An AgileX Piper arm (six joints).
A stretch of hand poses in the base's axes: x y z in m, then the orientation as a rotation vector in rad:
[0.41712 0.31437 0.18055 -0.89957 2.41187 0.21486]
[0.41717 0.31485 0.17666 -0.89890 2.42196 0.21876]
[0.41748 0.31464 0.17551 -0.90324 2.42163 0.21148]
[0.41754 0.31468 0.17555 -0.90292 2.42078 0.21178]
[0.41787 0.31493 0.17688 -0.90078 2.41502 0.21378]
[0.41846 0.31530 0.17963 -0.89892 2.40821 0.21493]
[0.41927 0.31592 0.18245 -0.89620 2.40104 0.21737]
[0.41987 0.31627 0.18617 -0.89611 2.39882 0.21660]
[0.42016 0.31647 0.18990 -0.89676 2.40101 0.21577]
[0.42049 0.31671 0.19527 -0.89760 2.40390 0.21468]
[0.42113 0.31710 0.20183 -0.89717 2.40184 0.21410]
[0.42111 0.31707 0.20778 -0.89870 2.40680 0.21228]
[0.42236 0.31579 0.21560 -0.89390 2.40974 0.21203]
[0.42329 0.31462 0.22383 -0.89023 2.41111 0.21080]
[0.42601 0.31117 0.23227 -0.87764 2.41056 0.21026]
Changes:
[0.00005 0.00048 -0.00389 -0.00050 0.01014 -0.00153]
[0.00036 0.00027 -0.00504 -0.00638 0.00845 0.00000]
[0.00042 0.00031 -0.00500 -0.00582 0.00772 0.00000]
[0.00075 0.00056 -0.00367 -0.00206 0.00273 0.00002]
[0.00134 0.00093 -0.00092 0.00141 -0.00339 0.00025]
[0.00215 0.00155 0.00190 0.00608 -0.00961 0.00023]
[0.00275 0.00190 0.00562 0.00632 -0.01186 0.00043]
[0.00304 0.00210 0.00935 0.00489 -0.01003 0.00029]
[0.00337 0.00234 0.01472 0.00301 -0.00761 0.00010]
[0.00401 0.00273 0.02128 0.00342 -0.00972 0.00006]
[0.00399 0.00270 0.02723 0.00021 -0.00553 -0.00019]
[0.00524 0.00142 0.03505 0.00056 -0.00392 -0.00412]
[0.00617 0.00025 0.04328 0.00043 -0.00379 -0.00717]
[0.00889 -0.00320 0.05172 0.00404 -0.00691 -0.01591]

